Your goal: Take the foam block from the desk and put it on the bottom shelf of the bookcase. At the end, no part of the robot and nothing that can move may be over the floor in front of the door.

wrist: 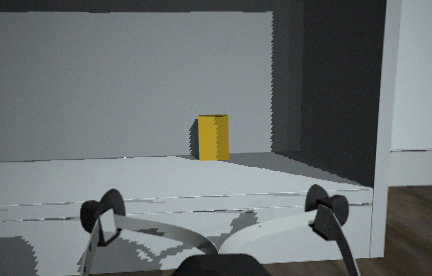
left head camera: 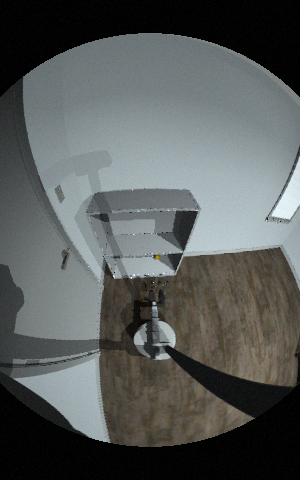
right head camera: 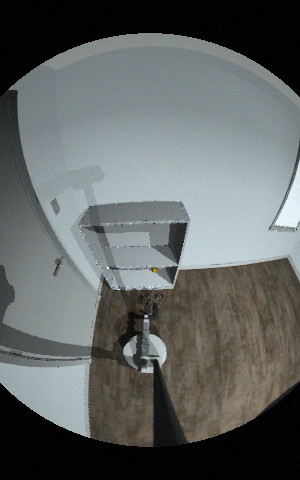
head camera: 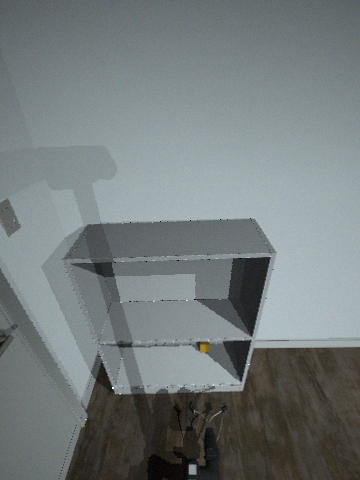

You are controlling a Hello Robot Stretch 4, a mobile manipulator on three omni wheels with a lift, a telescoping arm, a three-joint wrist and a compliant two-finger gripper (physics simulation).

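Places are measured from the robot's base along level axes (x ahead, y left, z up), in metres.
Pixels of known places: gripper, fingertip midpoint: point(wrist: 215, 204) point(left head camera: 159, 280) point(right head camera: 154, 293) point(head camera: 207, 402).
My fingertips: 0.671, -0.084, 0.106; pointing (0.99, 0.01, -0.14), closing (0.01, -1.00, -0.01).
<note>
Ahead of a thing's pixels: the offset from my fingertips to its middle, as dx, dy, dz. "spot": to the spot under its first point. Level surfaces: height alone.
The yellow foam block {+0.333, +0.001, +0.011} point(head camera: 204, 347) point(left head camera: 157, 257) point(right head camera: 155, 270) point(wrist: 213, 137) stands upright on the bottom shelf {dz -0.034} point(head camera: 175, 372) point(wrist: 100, 180) of the grey bookcase point(head camera: 170, 240) point(left head camera: 145, 201) point(right head camera: 135, 211) point(wrist: 389, 100), right of the middle and towards the back panel. My gripper point(head camera: 208, 408) point(left head camera: 159, 283) point(right head camera: 155, 296) point(wrist: 215, 204) is open and empty, its fingertips wide apart. It is outside the bookcase, in front of its lower front edge, with a gap to the block. The desk does not show in these views.
The door point(head camera: 40, 400) with its handle {spot: -0.209, +0.666, +0.799} point(left head camera: 65, 259) point(right head camera: 58, 266) is at the left, close to the bookcase's left side. My round white base point(left head camera: 167, 332) point(right head camera: 130, 352) stands on the wooden floor before the bookcase, the arm pointing at it. A window point(left head camera: 287, 200) is at the right.
</note>
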